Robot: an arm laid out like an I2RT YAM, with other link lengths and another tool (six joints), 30 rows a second.
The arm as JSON. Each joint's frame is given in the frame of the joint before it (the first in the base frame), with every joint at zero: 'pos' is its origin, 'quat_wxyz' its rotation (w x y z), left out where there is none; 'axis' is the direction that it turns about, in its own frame. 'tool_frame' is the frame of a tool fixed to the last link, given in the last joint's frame.
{
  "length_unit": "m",
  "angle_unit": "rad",
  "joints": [
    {
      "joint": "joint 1",
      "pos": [
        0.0,
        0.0,
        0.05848
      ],
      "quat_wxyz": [
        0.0,
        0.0,
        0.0,
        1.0
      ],
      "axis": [
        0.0,
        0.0,
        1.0
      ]
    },
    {
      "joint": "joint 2",
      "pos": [
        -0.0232,
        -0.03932,
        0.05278
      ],
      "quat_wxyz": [
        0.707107,
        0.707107,
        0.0,
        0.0
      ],
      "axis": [
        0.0,
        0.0,
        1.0
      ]
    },
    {
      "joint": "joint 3",
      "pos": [
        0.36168,
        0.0,
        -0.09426
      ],
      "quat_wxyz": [
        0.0,
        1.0,
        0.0,
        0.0
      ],
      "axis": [
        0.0,
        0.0,
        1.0
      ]
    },
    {
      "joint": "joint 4",
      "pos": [
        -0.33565,
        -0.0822,
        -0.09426
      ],
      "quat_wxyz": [
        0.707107,
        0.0,
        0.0,
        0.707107
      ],
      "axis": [
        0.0,
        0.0,
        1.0
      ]
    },
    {
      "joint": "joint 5",
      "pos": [
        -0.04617,
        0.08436,
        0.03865
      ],
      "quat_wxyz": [
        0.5,
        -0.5,
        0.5,
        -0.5
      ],
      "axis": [
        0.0,
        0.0,
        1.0
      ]
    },
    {
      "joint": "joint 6",
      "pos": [
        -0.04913,
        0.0,
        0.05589
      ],
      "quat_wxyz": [
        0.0,
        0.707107,
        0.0,
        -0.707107
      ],
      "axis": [
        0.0,
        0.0,
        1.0
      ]
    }
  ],
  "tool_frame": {
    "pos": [
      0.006,
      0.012,
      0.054
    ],
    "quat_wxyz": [
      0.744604,
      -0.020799,
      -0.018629,
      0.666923
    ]
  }
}
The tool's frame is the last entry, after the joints.
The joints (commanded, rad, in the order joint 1, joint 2, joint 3, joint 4, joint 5, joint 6), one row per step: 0.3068 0.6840 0.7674 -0.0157 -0.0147 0.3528; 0.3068 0.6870 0.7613 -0.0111 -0.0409 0.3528; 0.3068 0.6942 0.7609 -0.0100 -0.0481 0.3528; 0.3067 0.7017 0.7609 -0.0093 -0.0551 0.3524; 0.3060 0.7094 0.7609 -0.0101 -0.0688 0.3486; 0.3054 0.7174 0.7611 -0.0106 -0.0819 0.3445; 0.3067 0.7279 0.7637 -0.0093 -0.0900 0.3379; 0.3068 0.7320 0.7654 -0.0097 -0.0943 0.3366; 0.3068 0.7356 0.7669 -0.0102 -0.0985 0.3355; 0.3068 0.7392 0.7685 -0.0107 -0.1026 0.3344; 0.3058 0.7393 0.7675 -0.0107 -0.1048 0.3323; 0.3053 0.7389 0.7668 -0.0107 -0.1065 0.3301; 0.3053 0.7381 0.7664 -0.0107 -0.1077 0.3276
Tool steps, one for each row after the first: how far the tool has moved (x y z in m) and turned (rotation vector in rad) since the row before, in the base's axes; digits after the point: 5 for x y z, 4 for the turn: 0.00105 0.00318 -0.00297 -0.0030 0.0038 0.0261; 0.00220 0.00148 -0.00171 -0.0024 0.0061 0.0072; 0.00225 0.00145 -0.00167 -0.0028 0.0062 0.0069; 0.00217 0.00199 -0.00197 -0.0067 0.0065 0.0128; 0.00223 0.00197 -0.00190 -0.0068 0.0062 0.0123; 0.00277 0.00214 -0.00093 -0.0083 0.0037 0.0092; 0.00102 0.00082 -0.00020 -0.0021 0.0021 0.0044; 0.00089 0.00074 -0.00021 -0.0019 0.0020 0.0042; 0.00088 0.00073 -0.00016 -0.0018 0.0019 0.0041; 0.00013 -0.00001 -0.00052 -0.0023 0.0002 0.0012; -0.00008 0.00002 -0.00023 -0.0021 -0.0006 0.0012; -0.00026 0.00005 0.00003 -0.0022 -0.0014 0.0012
